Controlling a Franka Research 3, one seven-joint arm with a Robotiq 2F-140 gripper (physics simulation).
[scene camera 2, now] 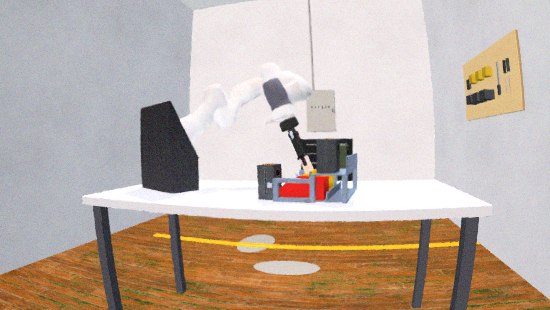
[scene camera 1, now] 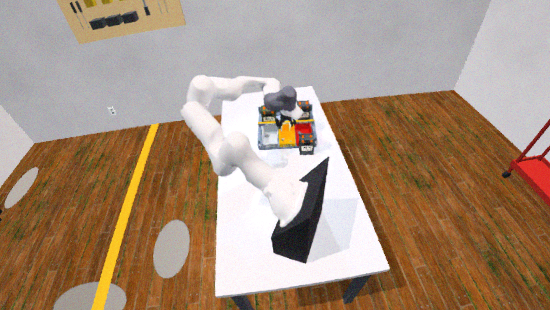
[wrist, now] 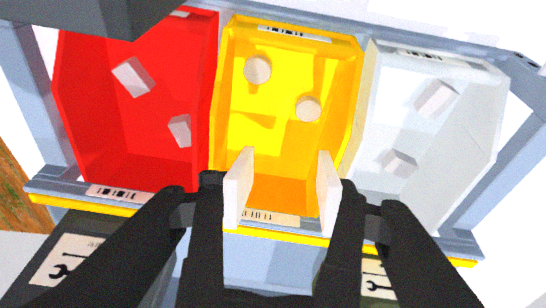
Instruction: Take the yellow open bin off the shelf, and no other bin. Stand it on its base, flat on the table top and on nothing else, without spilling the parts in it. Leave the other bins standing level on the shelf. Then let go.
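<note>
The yellow open bin [scene camera 1: 286,140] [wrist: 295,137] sits in the lower tier of the grey-blue shelf [scene camera 1: 260,143] [scene camera 2: 312,188] [wrist: 37,90], between the red bin [scene camera 1: 302,128] [scene camera 2: 295,190] [wrist: 105,110] and the pale grey bin [scene camera 1: 270,136] [wrist: 387,127]. Two round pale parts lie in the yellow bin. My gripper [scene camera 1: 287,124] [scene camera 2: 307,166] [wrist: 285,166] is partly open and holds nothing. In the wrist view its pale fingertips show over the labelled end of the yellow bin, near both side walls. Their exact height against the rim is unclear. The bins look level.
A dark toolbox [scene camera 1: 306,142] [scene camera 2: 269,181] [wrist: 95,17] stands by the red bin on the arm-base side. Another dark toolbox [scene camera 2: 328,156] [wrist: 82,255] and a green toolbox [scene camera 1: 269,113] stand on the upper tier. The white table [scene camera 1: 250,260] [scene camera 2: 400,197] bears the shelf.
</note>
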